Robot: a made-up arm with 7 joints.
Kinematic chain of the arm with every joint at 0, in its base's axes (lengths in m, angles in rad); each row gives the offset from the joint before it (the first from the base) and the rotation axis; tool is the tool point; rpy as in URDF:
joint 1: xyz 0 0 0.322 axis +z
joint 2: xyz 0 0 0 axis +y
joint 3: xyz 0 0 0.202 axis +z
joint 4: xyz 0.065 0 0 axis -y
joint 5: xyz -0.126 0 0.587 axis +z
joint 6: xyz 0 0 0 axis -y
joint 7: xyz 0.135 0 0 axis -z
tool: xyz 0 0 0 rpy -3.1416 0 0
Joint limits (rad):
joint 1: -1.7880..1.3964
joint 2: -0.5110..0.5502
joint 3: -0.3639..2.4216
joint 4: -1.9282..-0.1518
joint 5: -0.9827..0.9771
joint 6: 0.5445..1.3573
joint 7: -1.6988..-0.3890
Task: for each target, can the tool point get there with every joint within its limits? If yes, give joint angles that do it. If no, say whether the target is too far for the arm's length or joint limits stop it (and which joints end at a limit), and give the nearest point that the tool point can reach.
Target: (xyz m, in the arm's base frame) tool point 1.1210 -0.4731 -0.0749
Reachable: no: too far | nearest point 0.7463 -0.3150 0.1312 | short by 0.456 m
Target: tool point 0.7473 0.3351 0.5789
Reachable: yes | joints -0.6326 0.4504 1.2300 -1.3991 0.0046 1.2577 -1.2834
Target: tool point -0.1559 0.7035 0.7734
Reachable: yes | joints 1.0472 0.3875 0.9753 -0.9174 0.0635 0.6138 -0.5101
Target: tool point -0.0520 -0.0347 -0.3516
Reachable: no: joint limits stop it (at a limit: joint 1, joint 2, joint 4, joint 6) | nearest point -0.1965 -0.5406 -0.0488 | short by 0.607 m
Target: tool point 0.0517 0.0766 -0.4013
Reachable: no: joint limits stop it (at a limit: joint 2, joint 4, joint 6) | nearest point 0.3210 0.4756 -0.0510 | short by 0.595 m
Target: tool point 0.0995 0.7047 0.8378
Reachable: yes | joints 0.0583 0.4302 1.7133 -1.2067 -0.2485 1.1857 -1.2609
